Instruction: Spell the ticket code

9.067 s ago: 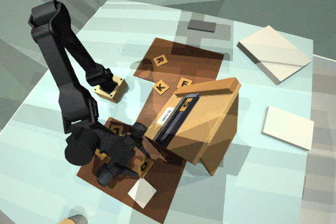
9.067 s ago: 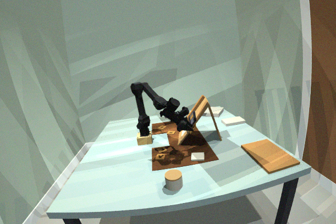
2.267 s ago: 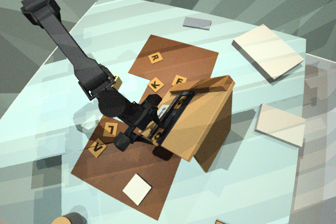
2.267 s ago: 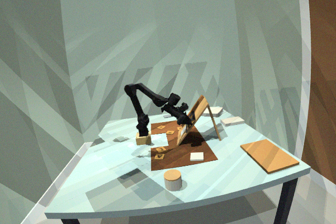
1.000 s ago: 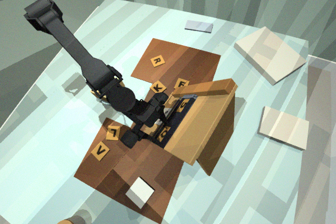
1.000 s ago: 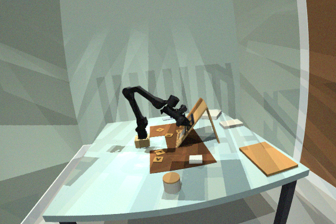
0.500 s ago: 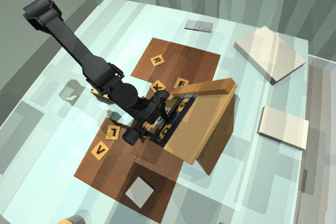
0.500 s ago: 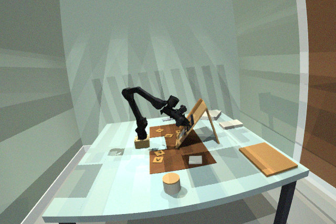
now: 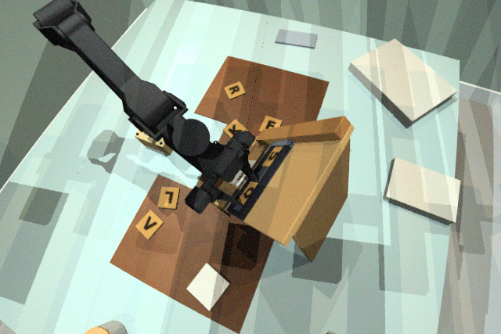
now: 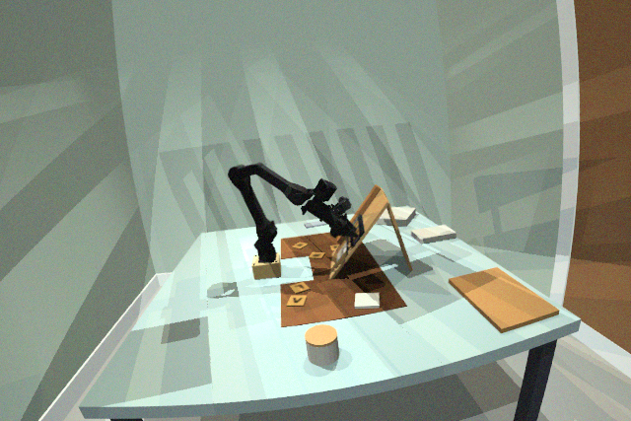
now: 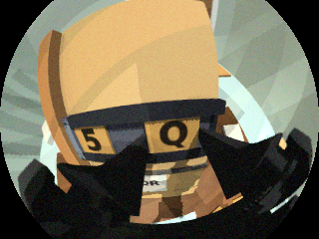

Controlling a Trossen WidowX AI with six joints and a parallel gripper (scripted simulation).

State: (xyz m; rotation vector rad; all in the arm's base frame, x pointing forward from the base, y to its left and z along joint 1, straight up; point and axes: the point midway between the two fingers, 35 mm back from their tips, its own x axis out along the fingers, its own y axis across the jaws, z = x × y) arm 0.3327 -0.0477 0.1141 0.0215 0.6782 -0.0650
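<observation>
The s tile is 1 cm ahead of my gripper tip and 10 cm to the left of it. Also, from my gripper tip: q tile: right at my gripper tip; then white ticket: 6 cm behind, 6 cm to the left, 9 cm below; then brown mat: 16 cm behind, 8 cm to the left, 15 cm below.
</observation>
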